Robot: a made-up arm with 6 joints.
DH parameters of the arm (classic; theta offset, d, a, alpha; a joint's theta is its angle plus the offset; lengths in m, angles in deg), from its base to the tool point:
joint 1: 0 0.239 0 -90
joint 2: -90 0 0.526 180
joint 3: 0 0 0 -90
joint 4: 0 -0.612 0 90
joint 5: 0 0.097 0 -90
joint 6: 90 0 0 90
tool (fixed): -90 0 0 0
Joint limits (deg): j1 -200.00..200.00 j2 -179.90..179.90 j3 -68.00..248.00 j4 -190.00..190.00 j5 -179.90..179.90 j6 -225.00..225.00
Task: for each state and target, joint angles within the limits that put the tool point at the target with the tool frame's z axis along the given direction. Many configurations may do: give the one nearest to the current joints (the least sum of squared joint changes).
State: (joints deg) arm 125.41 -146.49 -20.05 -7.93 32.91 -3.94
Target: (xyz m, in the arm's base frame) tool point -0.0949 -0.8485 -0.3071 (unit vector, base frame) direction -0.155 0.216 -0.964
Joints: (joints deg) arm 77.21 -152.70 33.00 10.70 4.57 0.81
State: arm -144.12 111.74 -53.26 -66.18 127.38 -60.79
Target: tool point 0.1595 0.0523 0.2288 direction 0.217 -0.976 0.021
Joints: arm -149.26 149.21 -68.00 -112.15 163.61 -33.26
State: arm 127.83 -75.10 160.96 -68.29 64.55 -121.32
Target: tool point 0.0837 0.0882 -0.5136 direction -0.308 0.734 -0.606
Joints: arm 178.05 -120.41 190.22 -20.26 99.83 -133.35
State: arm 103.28 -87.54 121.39 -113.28 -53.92 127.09
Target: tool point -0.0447 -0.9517 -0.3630 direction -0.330 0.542 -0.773
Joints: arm 90.46 -111.40 117.82 -122.63 16.63 143.36
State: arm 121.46 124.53 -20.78 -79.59 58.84 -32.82
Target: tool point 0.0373 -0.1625 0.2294 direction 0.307 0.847 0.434
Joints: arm 100.30 149.81 -67.13 -85.47 42.99 -57.99
